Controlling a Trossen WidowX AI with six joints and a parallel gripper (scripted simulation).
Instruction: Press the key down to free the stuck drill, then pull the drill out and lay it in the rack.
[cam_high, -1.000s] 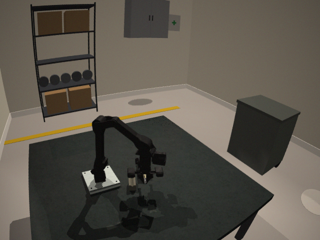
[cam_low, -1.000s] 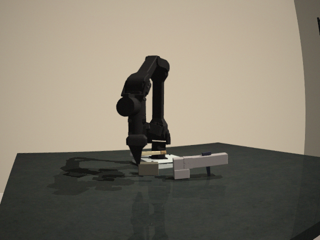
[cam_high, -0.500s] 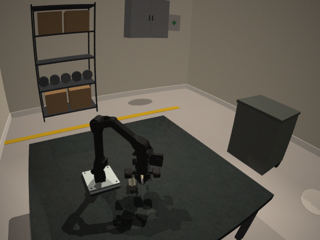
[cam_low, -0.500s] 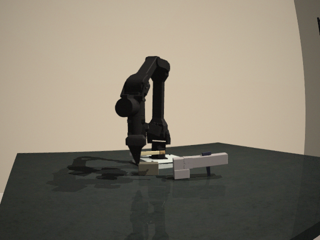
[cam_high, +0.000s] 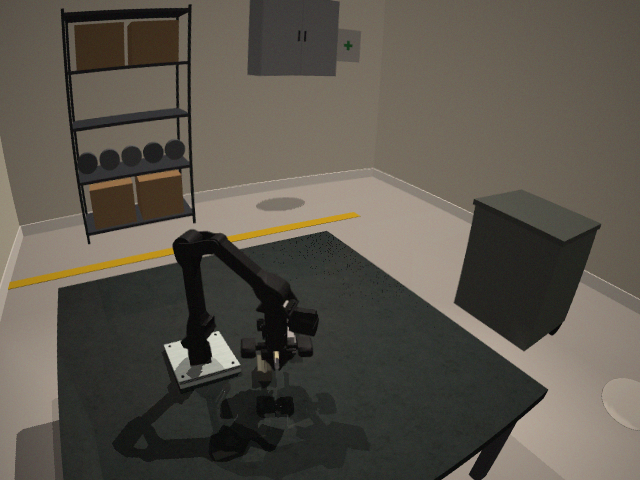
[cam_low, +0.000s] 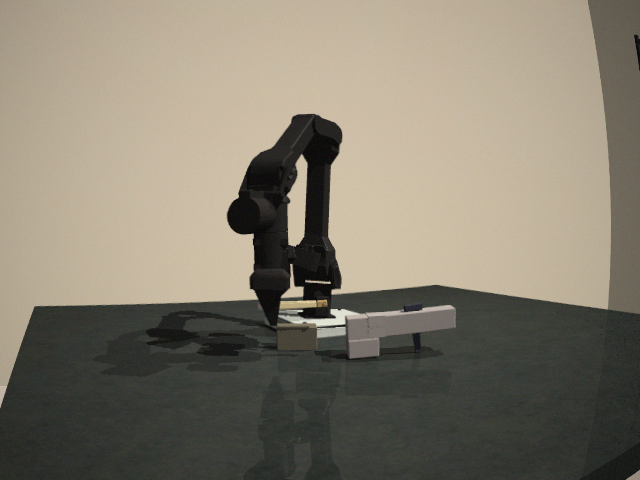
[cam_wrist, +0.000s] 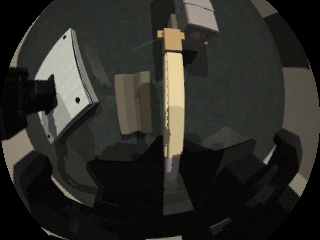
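Now: the rack 50 mm to the left of my gripper tip, 30 mm below it and 20 mm behind it. Also, from my gripper tip: drill: 40 mm to the left, 30 mm above, 10 mm ahead; then housing: 190 mm to the left, 90 mm ahead; then dark blue key: 220 mm to the left, 100 mm ahead.
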